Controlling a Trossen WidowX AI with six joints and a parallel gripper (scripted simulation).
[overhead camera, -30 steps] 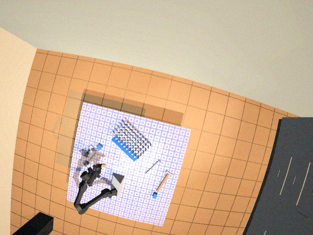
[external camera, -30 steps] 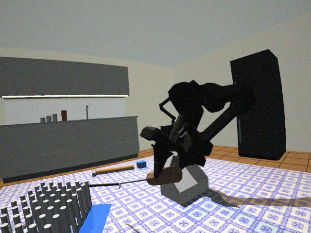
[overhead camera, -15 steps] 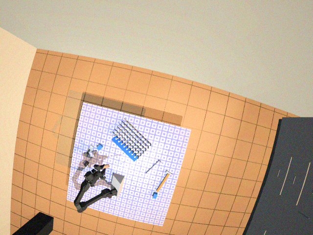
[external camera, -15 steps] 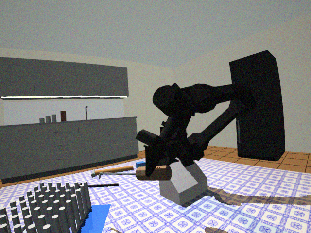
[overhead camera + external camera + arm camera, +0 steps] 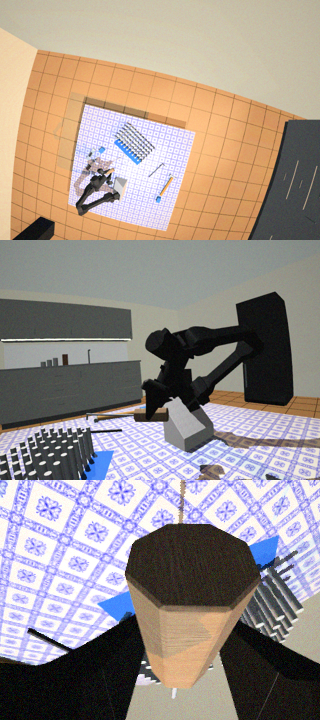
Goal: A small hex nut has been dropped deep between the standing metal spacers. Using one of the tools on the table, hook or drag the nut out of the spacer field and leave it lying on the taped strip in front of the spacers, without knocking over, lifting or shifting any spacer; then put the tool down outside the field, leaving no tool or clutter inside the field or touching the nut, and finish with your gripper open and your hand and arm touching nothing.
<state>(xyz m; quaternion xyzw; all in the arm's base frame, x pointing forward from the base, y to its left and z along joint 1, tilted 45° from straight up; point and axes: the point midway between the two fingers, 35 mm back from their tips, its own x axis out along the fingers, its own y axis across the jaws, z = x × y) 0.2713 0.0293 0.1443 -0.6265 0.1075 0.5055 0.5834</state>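
My gripper tip is now 170 mm short of the blue taped strip, 90 mm to the left of it and 190 mm above it.
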